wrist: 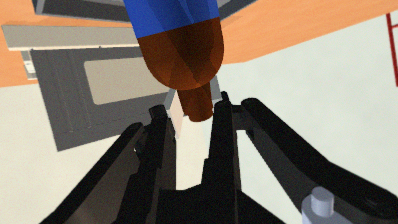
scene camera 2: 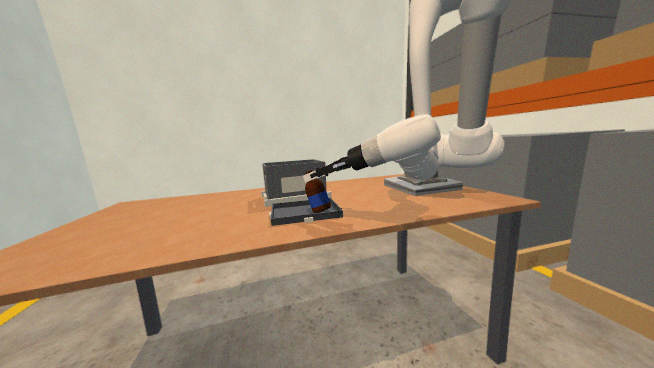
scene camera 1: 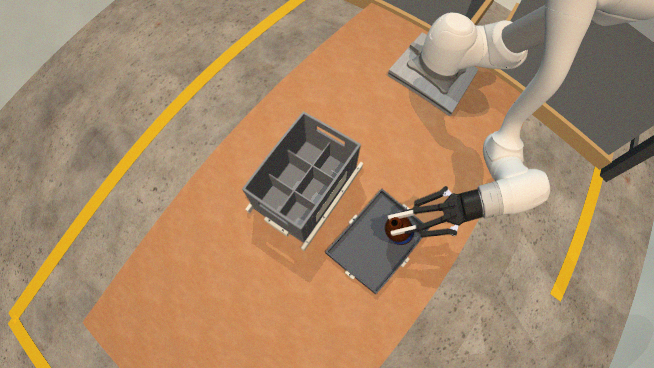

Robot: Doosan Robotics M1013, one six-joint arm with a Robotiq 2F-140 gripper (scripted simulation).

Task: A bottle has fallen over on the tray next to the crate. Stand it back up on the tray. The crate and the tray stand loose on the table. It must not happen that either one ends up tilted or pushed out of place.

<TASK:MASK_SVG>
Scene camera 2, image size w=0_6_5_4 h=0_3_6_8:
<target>my gripper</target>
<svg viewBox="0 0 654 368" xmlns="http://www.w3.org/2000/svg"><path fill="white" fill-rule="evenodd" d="M361 144L349 149L347 157L340 158L330 165L320 169L316 168L315 171L303 175L304 181L308 182L325 175L327 177L329 173L345 170L351 166L354 170L369 167L362 155Z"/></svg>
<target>grey tray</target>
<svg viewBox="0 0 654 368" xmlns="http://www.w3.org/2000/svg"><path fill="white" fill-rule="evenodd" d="M343 210L332 198L329 198L331 207L319 213L312 211L309 200L274 203L271 210L271 226L304 222L304 218L313 217L313 221L342 218Z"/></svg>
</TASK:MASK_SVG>
